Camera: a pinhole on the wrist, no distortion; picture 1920 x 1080 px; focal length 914.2 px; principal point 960.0 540.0 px. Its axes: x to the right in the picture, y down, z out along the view. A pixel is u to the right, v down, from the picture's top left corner.
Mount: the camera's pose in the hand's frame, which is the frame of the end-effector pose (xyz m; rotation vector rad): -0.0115 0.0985 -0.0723 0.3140 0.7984 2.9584
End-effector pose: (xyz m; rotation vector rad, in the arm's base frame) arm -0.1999 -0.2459 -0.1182 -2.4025 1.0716 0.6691
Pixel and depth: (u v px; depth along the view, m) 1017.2 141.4 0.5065
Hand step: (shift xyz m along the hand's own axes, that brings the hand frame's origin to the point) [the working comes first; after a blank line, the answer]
In the camera's frame: 0.0317 -0.2208 0.5065

0.0660 0.5416 0.2502
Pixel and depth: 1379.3 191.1 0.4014
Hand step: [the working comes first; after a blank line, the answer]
In the camera's frame: 0.1841 -0.1532 0.4014

-0.1056 0.4485 0.2228
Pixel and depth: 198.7 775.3 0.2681
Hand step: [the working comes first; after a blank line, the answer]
In the camera's frame: -0.2233 0.0690 0.2681

0.2630 0.1456 0.1489
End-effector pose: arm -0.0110 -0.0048 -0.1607 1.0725 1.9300 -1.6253
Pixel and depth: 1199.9 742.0 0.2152
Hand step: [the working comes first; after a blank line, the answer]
In the camera's frame: 0.0565 0.0476 0.2152

-0.0215 0.1694 0.1436
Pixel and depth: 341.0 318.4 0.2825
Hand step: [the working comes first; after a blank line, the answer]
In the camera's frame: -0.1913 -0.0685 0.2825

0.2356 0.2751 0.0975
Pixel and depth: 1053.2 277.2 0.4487
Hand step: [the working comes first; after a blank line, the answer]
In the camera's frame: 0.0457 -0.1290 0.4487

0.0395 0.4354 0.2501
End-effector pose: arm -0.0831 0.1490 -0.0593 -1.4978 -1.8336 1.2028
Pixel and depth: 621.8 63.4 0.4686
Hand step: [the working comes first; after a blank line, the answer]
In the camera's frame: -0.1734 -0.2443 0.4686

0.2585 0.5204 0.1695
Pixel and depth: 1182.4 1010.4 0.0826
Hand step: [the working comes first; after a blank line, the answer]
In the camera's frame: 0.0201 0.0425 0.0826

-0.0139 0.1046 0.0225
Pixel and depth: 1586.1 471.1 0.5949
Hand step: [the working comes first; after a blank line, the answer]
In the camera's frame: 0.4074 -0.0448 0.5949

-0.2836 0.4749 0.4810
